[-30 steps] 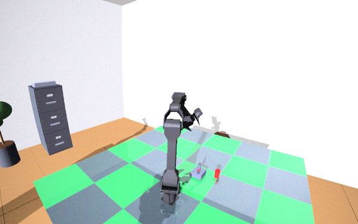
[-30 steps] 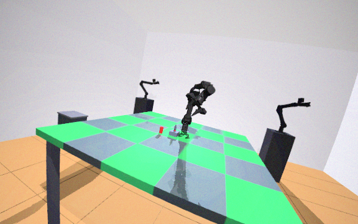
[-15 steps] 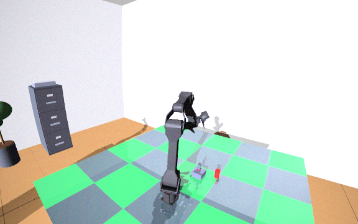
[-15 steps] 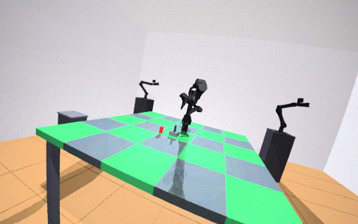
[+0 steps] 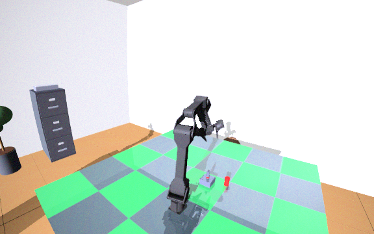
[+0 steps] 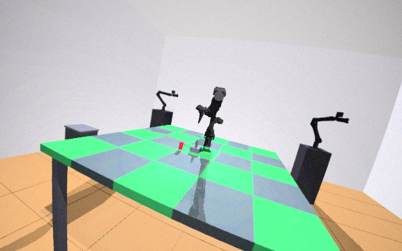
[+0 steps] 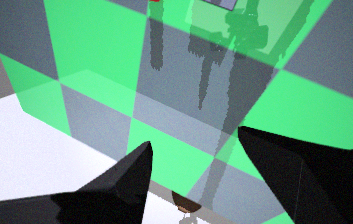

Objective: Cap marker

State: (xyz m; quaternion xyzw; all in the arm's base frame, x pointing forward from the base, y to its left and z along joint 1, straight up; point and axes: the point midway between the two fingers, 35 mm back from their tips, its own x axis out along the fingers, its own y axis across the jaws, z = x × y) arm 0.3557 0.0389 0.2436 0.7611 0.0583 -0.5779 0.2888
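The red cap is 70 mm behind my gripper tip, 150 mm to the right of it and 190 mm below it. The rest, counted from my gripper tip: grey holder block (120 mm behind, 50 mm to the right, 200 mm below); then grey marker (120 mm behind, 50 mm to the right, 150 mm below).
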